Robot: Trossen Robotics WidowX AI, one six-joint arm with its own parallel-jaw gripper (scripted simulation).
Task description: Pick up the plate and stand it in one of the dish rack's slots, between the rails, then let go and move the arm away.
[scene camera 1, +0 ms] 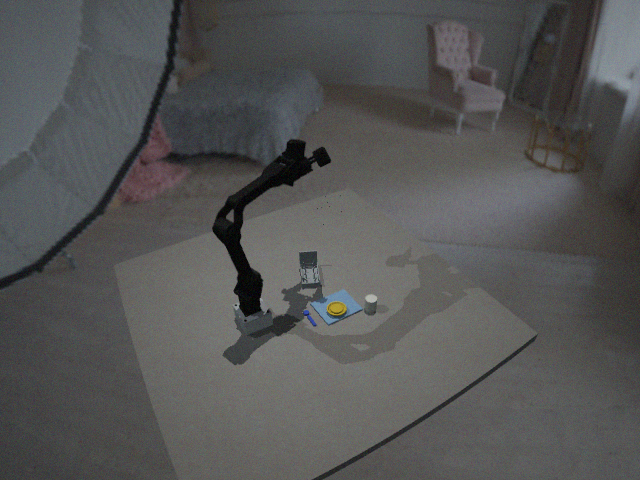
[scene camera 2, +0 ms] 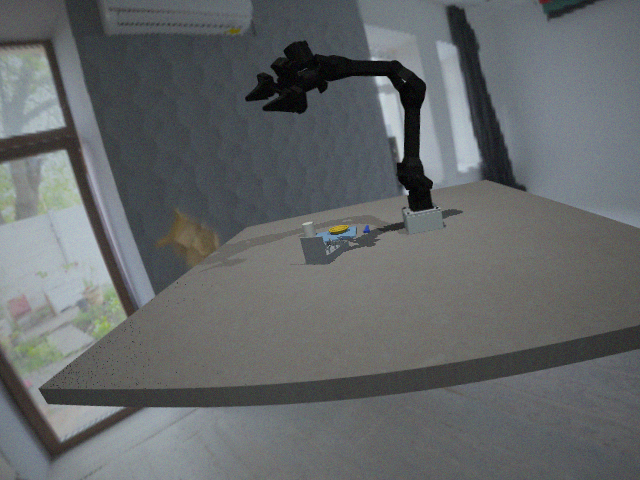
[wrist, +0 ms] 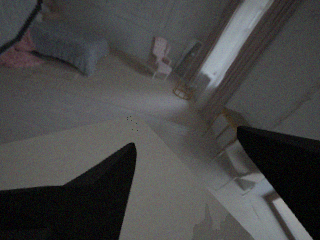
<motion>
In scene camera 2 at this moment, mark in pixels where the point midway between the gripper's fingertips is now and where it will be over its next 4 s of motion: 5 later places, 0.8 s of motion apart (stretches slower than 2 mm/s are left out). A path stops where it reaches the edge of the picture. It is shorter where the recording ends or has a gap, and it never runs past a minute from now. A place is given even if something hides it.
My gripper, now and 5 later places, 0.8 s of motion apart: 254, 104; 273, 177; 320, 212; 336, 220; 338, 229; 335, 221
</motion>
